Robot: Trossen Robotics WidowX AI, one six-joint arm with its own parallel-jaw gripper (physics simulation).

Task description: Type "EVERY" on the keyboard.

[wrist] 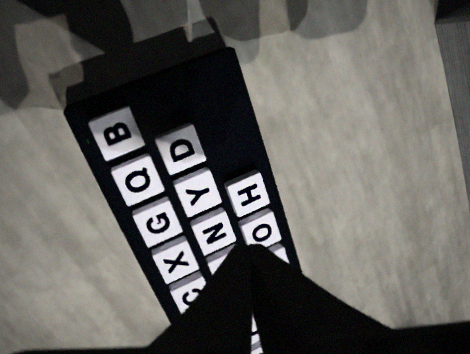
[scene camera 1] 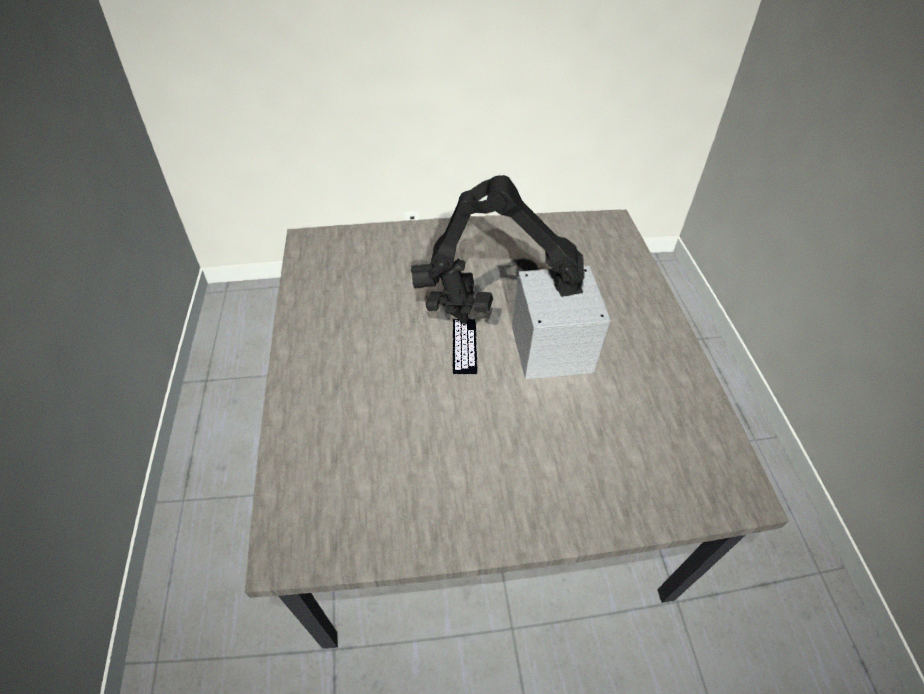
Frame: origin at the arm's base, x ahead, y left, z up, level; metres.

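Seen in the pictures: gripper, fingertip midpoint: (wrist: 247, 257) (scene camera 1: 465, 322); arm's base at its link origin: (scene camera 1: 568, 286).
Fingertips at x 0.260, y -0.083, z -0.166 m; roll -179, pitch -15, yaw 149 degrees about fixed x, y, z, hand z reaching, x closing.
Pixels of each thing's top centre, then the offset from my fingertips to it. Level surfaces: height alone.
- black keyboard at its top centre: (wrist: 239, 293) (scene camera 1: 464, 343) dy +0.042, dx +0.013, dz -0.041 m
- N key at its top centre: (wrist: 214, 233) dy +0.009, dx +0.005, dz -0.041 m
- O key at its top centre: (wrist: 262, 233) dy +0.023, dx -0.011, dz -0.041 m
- Y key at its top centre: (wrist: 199, 194) dy -0.010, dx +0.001, dz -0.041 m
- D key at its top centre: (wrist: 181, 150) dy -0.029, dx -0.004, dz -0.041 m
- table at its surface level: dz -0.057 m
The black keyboard (scene camera 1: 464, 348) (wrist: 200, 92) with white letter keys lies on the table, its long side running from back to front in the scene view. My gripper (scene camera 1: 463, 318) (wrist: 247, 257) is shut and empty, pointing down over the back part of the keyboard. In the wrist view its tips cover the area just below the N key (wrist: 213, 232) and the O key (wrist: 261, 232). The Y key (wrist: 198, 194) shows farther up, between the D key (wrist: 181, 149) and N. The E, V and R keys do not show in the wrist view. Whether the tips touch a key I cannot tell.
A white box (scene camera 1: 563, 351) stands on the table (scene camera 1: 448, 463) to the right of the keyboard, with the arm's base on its top. The arm arches over behind the keyboard. The arm's shadow falls across the keyboard's far end.
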